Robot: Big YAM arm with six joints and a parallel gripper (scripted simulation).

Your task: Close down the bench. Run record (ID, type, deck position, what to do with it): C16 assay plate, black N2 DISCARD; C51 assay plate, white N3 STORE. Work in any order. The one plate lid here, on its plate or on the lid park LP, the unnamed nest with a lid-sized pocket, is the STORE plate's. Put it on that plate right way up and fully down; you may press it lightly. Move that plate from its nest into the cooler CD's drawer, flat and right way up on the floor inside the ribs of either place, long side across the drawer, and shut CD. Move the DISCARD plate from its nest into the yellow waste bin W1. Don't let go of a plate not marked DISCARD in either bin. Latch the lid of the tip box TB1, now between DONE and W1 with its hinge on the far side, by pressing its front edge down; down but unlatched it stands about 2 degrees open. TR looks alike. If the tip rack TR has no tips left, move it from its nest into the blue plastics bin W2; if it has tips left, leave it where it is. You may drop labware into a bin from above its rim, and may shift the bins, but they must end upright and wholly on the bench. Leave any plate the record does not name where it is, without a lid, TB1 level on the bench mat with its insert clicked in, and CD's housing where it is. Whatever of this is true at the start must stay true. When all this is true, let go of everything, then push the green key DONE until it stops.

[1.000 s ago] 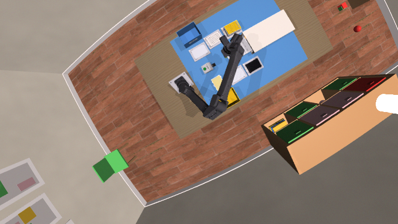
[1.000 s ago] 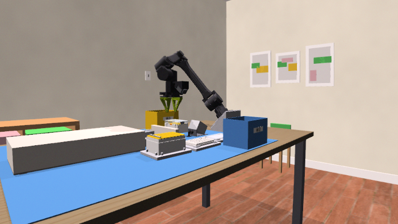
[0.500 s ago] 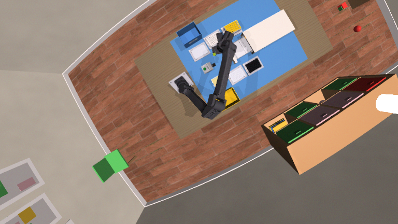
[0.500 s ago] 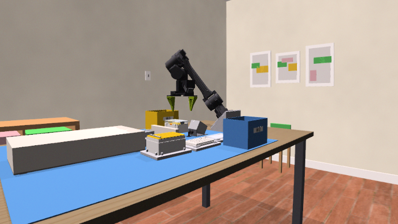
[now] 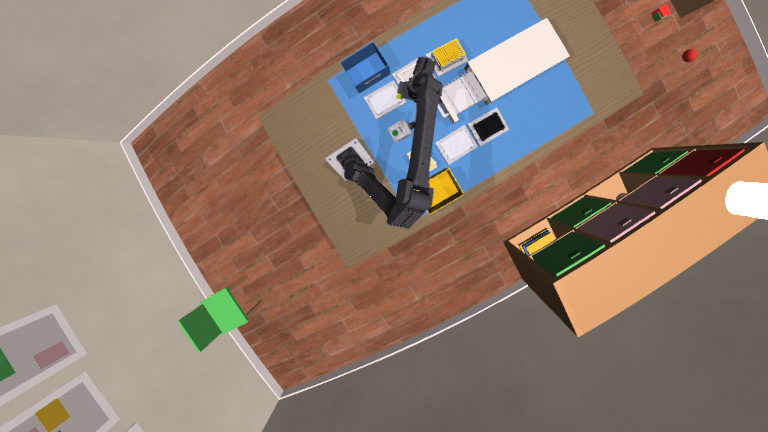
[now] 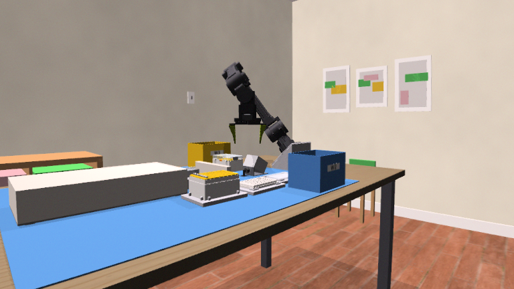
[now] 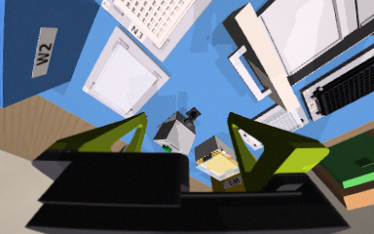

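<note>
Now: hand 140 mm above the plate lid, 100 mm to the right of it and 100 mm past it. The rest, counted from my hand: DONE key box 130 mm behind, 100 mm below, 70 mm to the right; then green DONE key 150 mm behind, 90 mm below, 70 mm to the right; then white plate 130 mm below, 120 mm to the left, 70 mm ahead.
</note>
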